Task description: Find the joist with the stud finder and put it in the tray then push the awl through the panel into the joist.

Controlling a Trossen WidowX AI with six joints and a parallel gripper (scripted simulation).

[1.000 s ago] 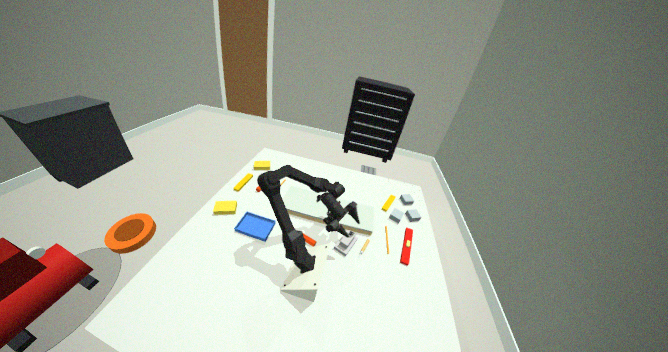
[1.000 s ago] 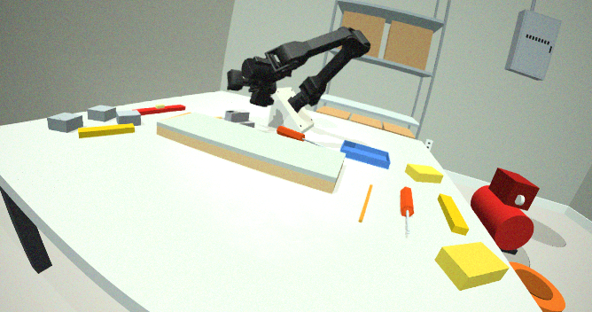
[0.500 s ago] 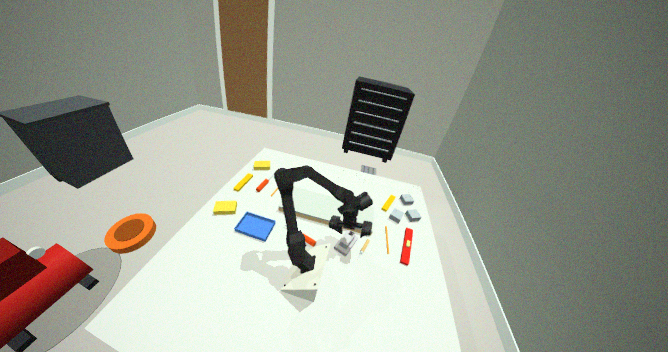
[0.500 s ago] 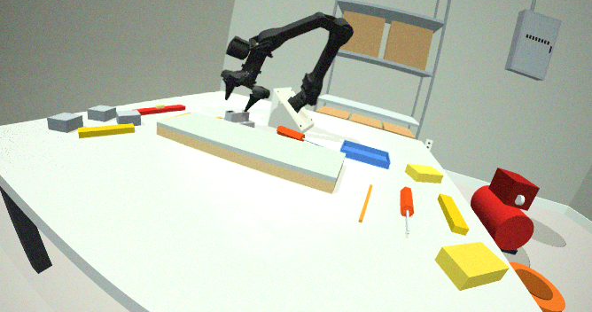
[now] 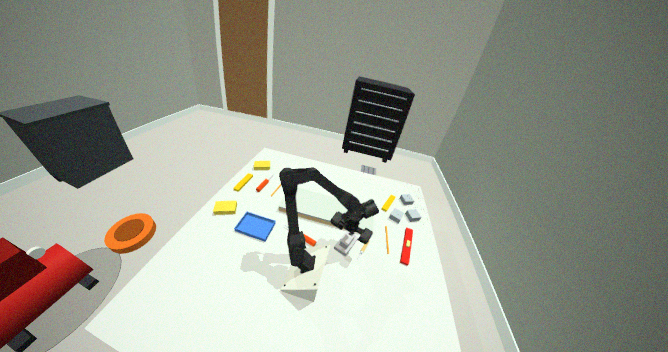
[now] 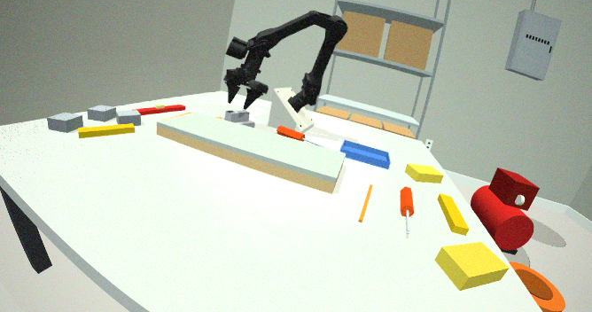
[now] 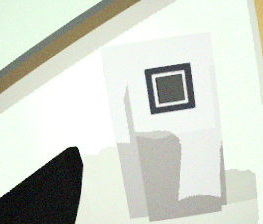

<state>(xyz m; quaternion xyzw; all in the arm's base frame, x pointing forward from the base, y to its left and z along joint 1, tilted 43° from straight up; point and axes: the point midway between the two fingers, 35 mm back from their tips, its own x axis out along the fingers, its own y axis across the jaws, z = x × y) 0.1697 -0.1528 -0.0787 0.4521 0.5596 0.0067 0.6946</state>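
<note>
Now: the stud finder 10 mm ahead of my gripper tip and 30 mm below it. From my gripper tip the other things lie so: blue tray 460 mm to the left, 60 mm below; awl 40 mm behind, 80 mm to the right, 70 mm below; red level 20 mm ahead, 330 mm to the right, 60 mm below.
</note>
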